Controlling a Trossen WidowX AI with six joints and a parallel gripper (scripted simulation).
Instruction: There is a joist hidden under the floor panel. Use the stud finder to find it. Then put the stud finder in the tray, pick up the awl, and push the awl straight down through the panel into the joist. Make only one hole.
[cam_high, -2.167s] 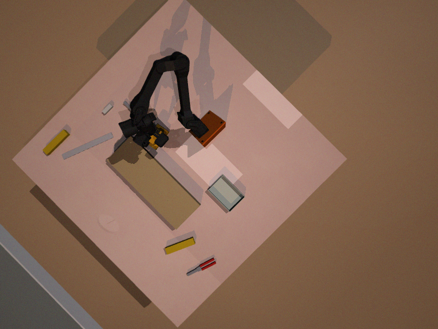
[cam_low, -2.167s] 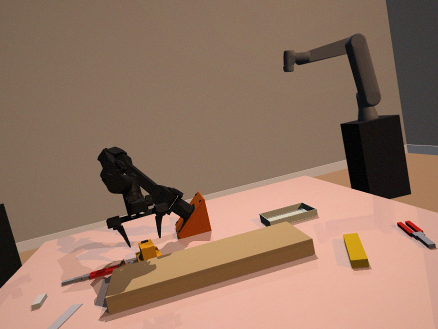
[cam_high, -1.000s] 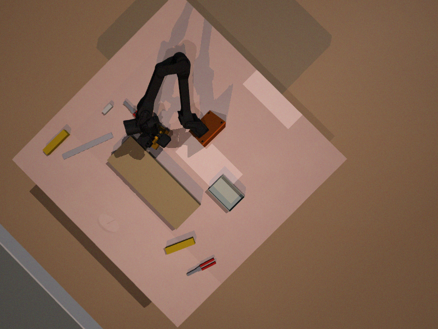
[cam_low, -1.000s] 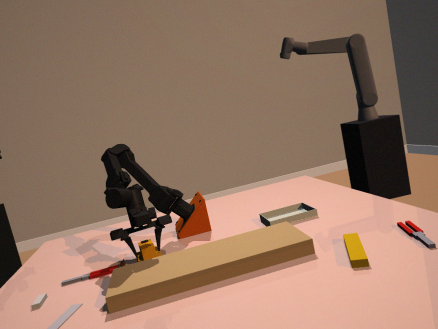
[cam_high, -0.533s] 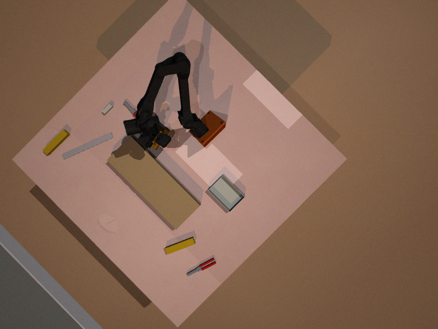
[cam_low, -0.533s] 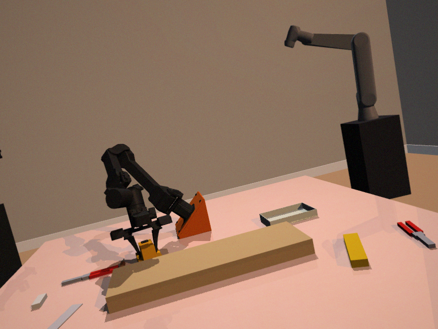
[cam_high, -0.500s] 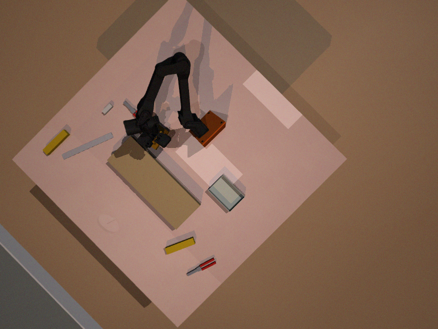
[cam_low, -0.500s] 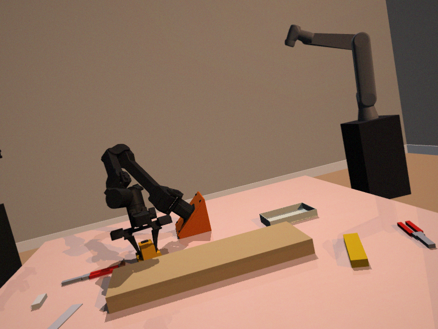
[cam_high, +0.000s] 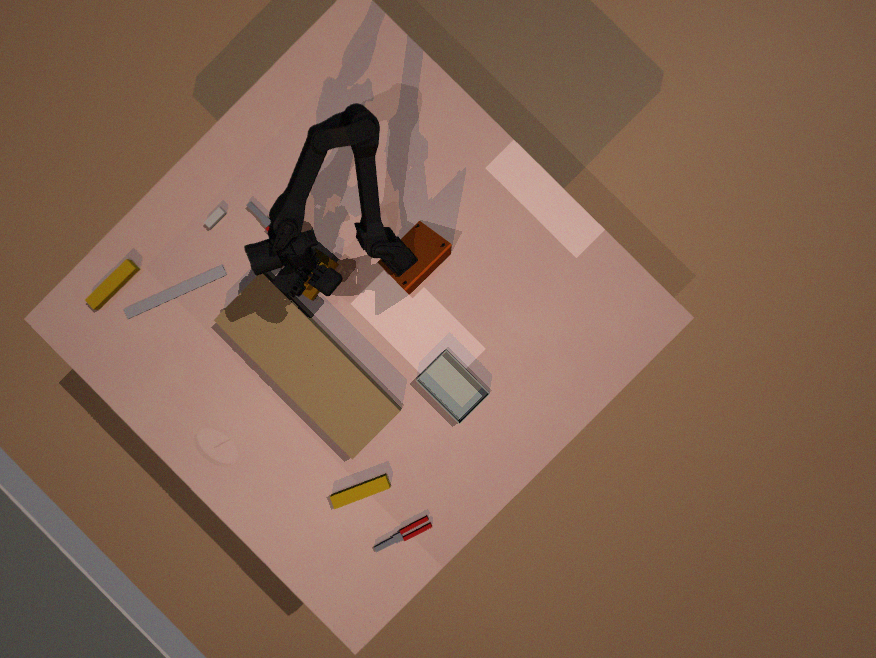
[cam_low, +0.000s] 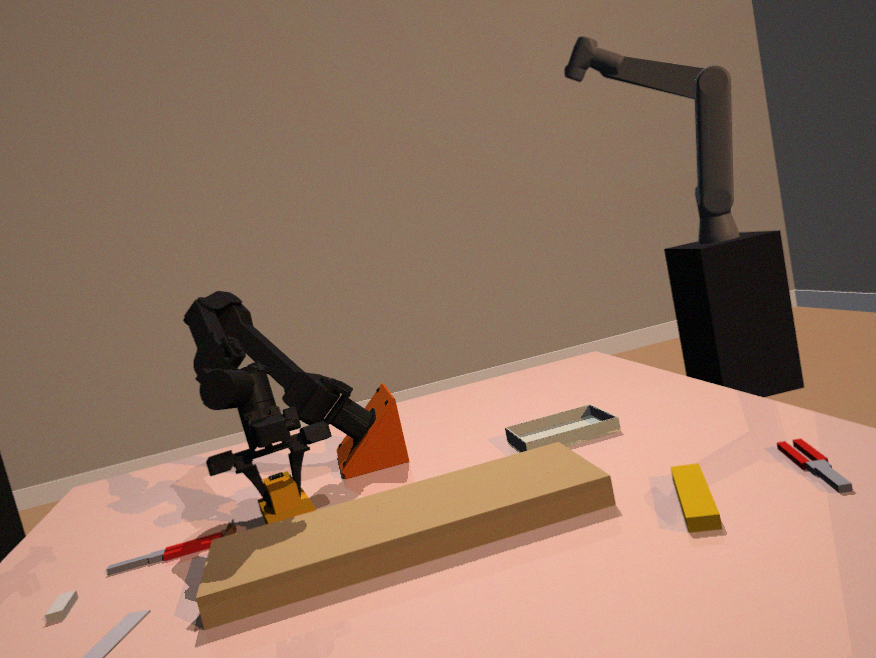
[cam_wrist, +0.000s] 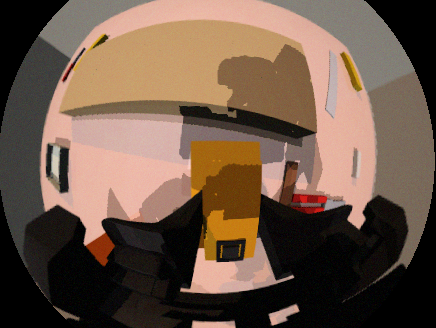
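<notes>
Now: the indicator window 4 cm behind my gripper tip, 1 cm to the right of it and 3 cm above it. The rest, counted from my gripper tip: grey bar (32 cm ahead, 22 cm to the right, 4 cm below); awl (2 cm behind, 9 cm to the right, 3 cm below); stud finder (2 cm behind, 1 cm to the right, 2 cm above).
</notes>
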